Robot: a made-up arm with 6 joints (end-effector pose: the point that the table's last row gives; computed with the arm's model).
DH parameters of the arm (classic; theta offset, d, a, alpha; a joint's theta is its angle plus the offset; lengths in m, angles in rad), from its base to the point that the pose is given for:
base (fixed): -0.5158 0 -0.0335 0
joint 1: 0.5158 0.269 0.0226 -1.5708
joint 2: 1.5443 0 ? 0
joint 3: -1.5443 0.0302 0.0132 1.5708
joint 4: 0 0.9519 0.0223 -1.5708
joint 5: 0 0.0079 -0.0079 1.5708
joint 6: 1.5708 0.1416 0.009 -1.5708
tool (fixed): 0 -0.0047 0 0
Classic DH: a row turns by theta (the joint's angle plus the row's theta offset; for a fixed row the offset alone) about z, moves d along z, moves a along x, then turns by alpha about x.
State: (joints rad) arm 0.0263 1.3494 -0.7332 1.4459 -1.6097 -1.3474
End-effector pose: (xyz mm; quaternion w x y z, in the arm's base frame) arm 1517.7 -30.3 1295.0 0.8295 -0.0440 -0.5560 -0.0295
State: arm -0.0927 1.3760 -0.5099 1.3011 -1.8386 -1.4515
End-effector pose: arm 1649.1 -219.0 1100.7 0.8841 -0.1083 -0.4051 -0.2063
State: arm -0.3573 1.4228 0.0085 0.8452 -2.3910 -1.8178
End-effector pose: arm 1698.3 -654.5 598.9 0.7739 -0.2608 -0.0497 -0.5750
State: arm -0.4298 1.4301 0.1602 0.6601 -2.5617 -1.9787
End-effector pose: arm 1653.7 -758.1 450.5 0.6924 -0.2982 0.0275 -0.6564
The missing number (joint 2, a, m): -1.011
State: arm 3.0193 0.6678 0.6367 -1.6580 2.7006 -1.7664
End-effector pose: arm -1436.3 242.2 1288.7 0.0832 0.8086 -0.5795 -0.0583
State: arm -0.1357 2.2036 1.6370 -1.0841 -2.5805 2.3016
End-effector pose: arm 300.8 38.4 -936.7 0.1781 -0.8048 0.5339 -0.1886
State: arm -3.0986 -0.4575 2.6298 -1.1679 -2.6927 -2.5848
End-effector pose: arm -256.6 -52.7 700.5 0.2634 0.2547 -0.7850 0.4996
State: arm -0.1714 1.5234 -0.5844 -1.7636 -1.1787 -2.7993
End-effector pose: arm 1822.6 -161.3 906.4 0.2146 0.5529 -0.2057 0.7784
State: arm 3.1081 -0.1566 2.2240 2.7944 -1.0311 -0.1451
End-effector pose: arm -717.5 58.6 686.1 0.3395 0.4986 0.4876 0.6312
